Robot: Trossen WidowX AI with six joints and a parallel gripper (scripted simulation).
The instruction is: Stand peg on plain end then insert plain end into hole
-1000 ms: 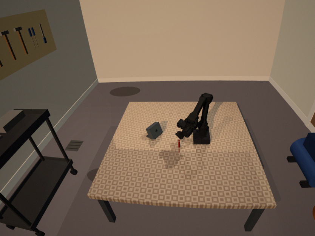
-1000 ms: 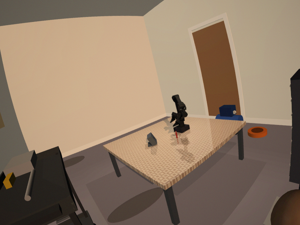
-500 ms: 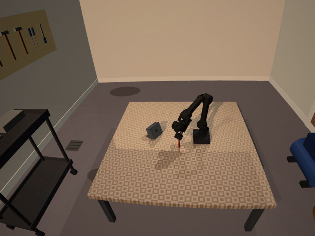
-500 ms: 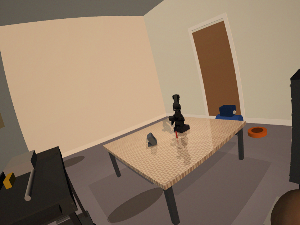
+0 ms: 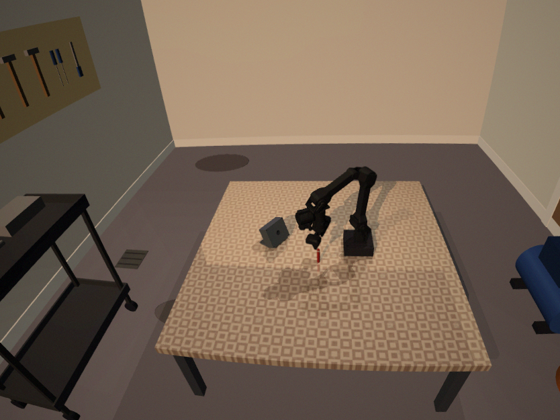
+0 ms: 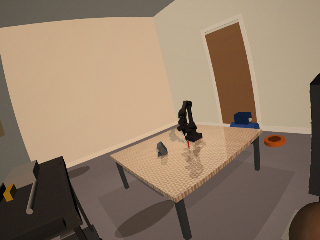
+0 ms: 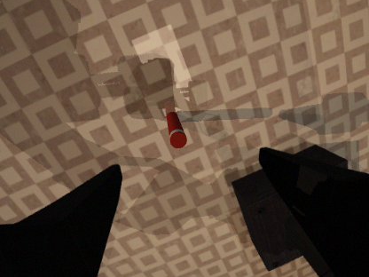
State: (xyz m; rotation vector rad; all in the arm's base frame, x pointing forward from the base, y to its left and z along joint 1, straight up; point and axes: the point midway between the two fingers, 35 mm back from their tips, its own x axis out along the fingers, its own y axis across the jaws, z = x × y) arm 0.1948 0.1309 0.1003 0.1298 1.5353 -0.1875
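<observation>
Now: the red peg 60 mm below my gripper tip. From my gripper tip the other things lie so: grey sloped panel (250 mm ahead, 120 mm to the right, 60 mm below).
</observation>
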